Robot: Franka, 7 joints.
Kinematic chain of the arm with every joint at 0, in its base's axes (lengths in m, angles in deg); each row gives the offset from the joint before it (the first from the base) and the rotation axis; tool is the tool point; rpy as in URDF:
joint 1: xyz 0 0 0.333 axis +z
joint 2: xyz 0 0 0 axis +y
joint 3: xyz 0 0 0.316 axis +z
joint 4: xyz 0.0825 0 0 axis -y
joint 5: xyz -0.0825 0 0.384 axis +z
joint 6: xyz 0 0 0 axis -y
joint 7: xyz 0.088 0 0 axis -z
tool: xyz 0 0 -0.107 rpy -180 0 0
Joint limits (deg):
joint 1: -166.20..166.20
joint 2: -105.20..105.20
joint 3: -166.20..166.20
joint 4: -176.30..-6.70
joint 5: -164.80..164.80
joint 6: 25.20..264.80
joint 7: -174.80..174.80
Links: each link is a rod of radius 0.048 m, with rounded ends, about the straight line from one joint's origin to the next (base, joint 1, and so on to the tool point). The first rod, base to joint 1, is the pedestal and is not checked.
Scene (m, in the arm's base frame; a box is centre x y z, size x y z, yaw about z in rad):
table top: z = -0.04
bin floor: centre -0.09 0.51 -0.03 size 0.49 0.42 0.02 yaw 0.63
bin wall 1: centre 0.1 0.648 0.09 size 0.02 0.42 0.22 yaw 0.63
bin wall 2: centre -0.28 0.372 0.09 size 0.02 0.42 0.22 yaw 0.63
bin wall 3: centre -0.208 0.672 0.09 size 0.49 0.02 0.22 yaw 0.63
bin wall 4: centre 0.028 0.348 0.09 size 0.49 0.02 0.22 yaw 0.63
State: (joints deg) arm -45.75 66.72 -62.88 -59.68 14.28 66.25 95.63
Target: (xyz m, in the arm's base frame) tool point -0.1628 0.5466 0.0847
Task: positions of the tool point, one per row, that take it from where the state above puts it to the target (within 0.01 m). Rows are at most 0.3 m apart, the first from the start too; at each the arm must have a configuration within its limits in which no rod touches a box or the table.
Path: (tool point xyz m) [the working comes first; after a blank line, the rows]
Joints at the target: 70.37 70.20 33.01 -81.81 32.38 69.09 95.63
Straight joint move there: touches bin floor, bin wall 1, bin wall 4, the table top.

1: 0.2776 -0.5688 0.2395
2: 0.4431 -0.3810 0.2065
3: 0.5253 -0.1287 0.2113
4: 0.4854 0.1312 0.2459
5: 0.3293 0.3277 0.2925
6: 0.1076 0.4088 0.3310
7: -0.1061 0.3636 0.3459
8: -0.1170 0.4101 0.3281
9: -0.1274 0.4555 0.2932
10: -0.1388 0.4964 0.2403
11: -0.1510 0.5284 0.1701
12: -0.1628 0.5466 0.0847

